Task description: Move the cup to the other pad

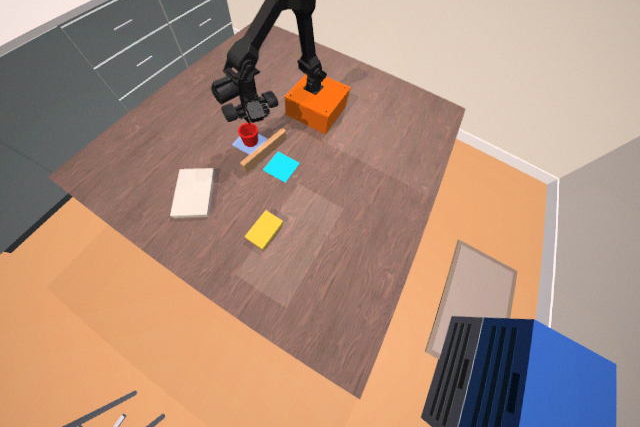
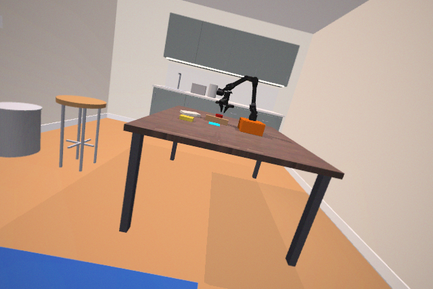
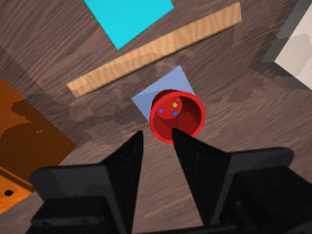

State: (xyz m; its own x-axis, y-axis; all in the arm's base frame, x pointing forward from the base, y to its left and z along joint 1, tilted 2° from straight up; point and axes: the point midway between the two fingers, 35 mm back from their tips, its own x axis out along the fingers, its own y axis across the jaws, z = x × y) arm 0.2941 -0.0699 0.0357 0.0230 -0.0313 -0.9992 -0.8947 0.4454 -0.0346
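Now: gripper tip 60 mm above the red cup, 30 mm short of it and 10 mm to the left of it. The rest, counted from my gripper tip: cyan pad: 160 mm to the left, 110 mm below, 50 mm ahead; wooden bar: 80 mm below, 70 mm to the left, 40 mm ahead; lavender pad: 110 mm below, 30 mm ahead, 20 mm to the right.
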